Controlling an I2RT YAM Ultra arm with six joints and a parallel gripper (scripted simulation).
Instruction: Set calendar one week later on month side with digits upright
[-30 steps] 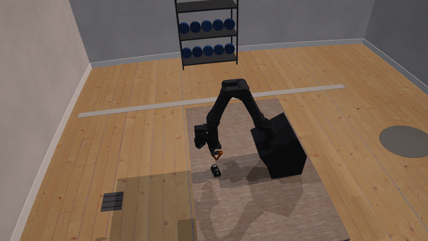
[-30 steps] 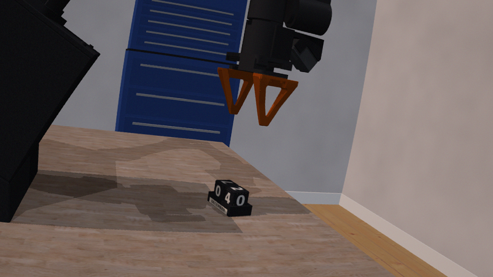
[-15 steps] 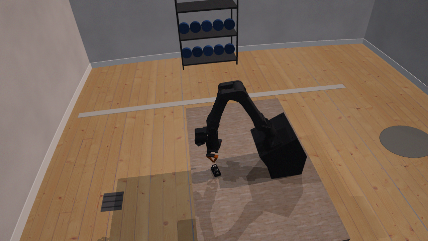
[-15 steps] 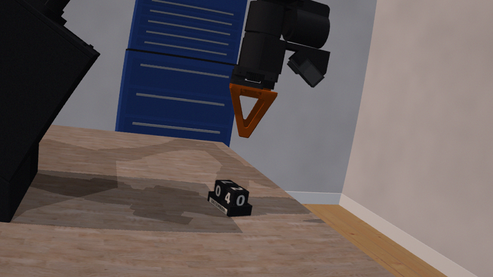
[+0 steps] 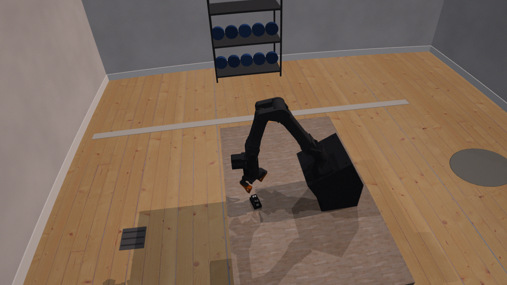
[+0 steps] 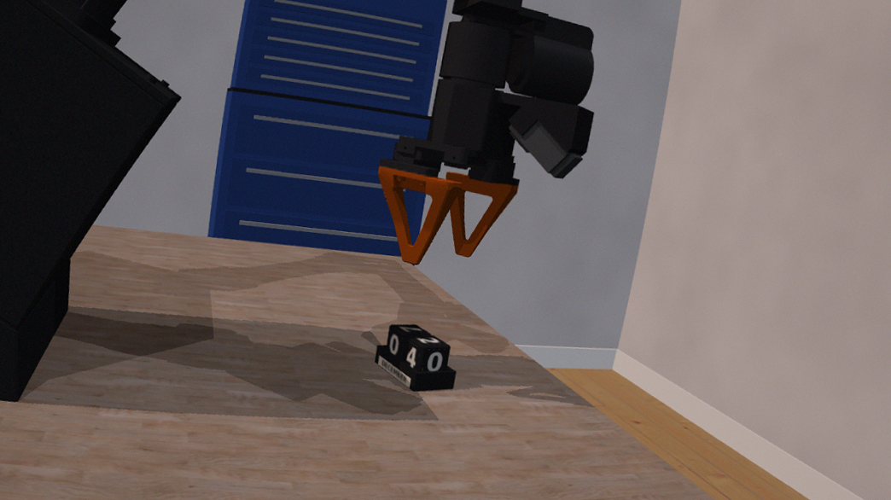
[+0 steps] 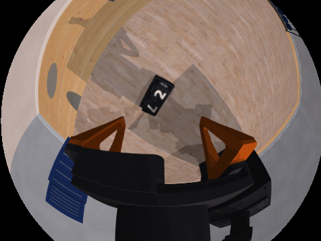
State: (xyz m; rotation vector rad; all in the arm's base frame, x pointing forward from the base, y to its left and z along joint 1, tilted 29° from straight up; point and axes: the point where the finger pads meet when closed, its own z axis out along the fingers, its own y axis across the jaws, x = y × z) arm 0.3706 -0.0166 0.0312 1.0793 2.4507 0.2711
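Right now my hand is 20 mm to the right of the black tray and 110 mm above it.
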